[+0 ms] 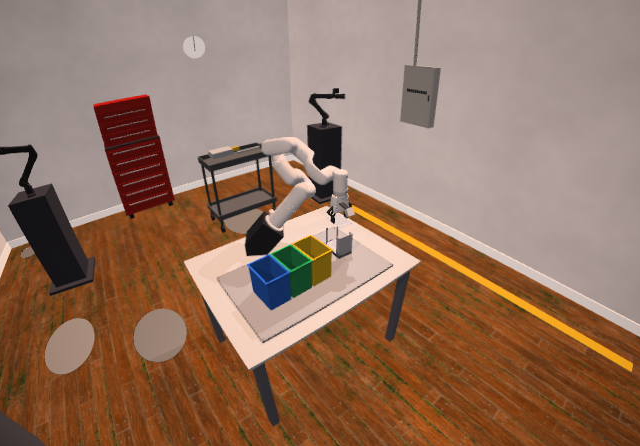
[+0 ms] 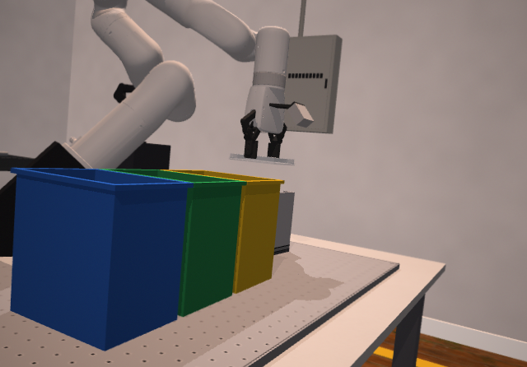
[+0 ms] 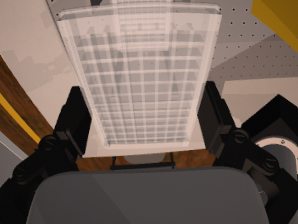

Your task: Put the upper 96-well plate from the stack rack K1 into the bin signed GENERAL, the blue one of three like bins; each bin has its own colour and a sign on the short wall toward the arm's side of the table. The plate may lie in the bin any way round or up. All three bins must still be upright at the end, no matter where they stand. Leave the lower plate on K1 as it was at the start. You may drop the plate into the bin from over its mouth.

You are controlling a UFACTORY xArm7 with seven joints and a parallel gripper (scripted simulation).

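Now: the blue bin 50 cm to the right of my hand, 13 cm below it and 13 cm ahead of it. Round my hand: 96-well plate 1 cm below; then yellow bin 24 cm to the right, 13 cm below, 9 cm ahead; then green bin 37 cm to the right, 13 cm below, 11 cm ahead.
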